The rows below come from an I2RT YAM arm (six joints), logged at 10 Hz.
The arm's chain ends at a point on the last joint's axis. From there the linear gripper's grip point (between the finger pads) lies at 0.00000 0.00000 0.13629 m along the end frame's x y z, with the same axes.
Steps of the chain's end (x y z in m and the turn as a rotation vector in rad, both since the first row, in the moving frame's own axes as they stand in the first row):
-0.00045 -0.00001 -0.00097 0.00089 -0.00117 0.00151
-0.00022 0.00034 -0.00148 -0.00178 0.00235 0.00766
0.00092 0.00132 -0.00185 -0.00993 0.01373 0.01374
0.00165 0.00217 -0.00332 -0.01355 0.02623 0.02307
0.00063 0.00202 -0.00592 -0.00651 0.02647 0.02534
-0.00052 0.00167 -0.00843 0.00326 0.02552 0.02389
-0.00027 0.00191 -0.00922 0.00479 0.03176 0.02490
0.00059 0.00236 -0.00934 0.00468 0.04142 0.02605
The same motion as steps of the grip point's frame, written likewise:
-0.00061 -0.00013 -0.00097 0.00089 -0.00117 0.00151
0.00010 0.00058 -0.00148 -0.00178 0.00235 0.00766
0.00278 0.00269 -0.00187 -0.00993 0.01373 0.01374
0.00520 0.00406 -0.00338 -0.01355 0.02623 0.02307
0.00423 0.00295 -0.00597 -0.00651 0.02647 0.02534
0.00296 0.00127 -0.00848 0.00326 0.02552 0.02389
0.00407 0.00131 -0.00929 0.00479 0.03176 0.02490
0.00624 0.00180 -0.00946 0.00468 0.04142 0.02605

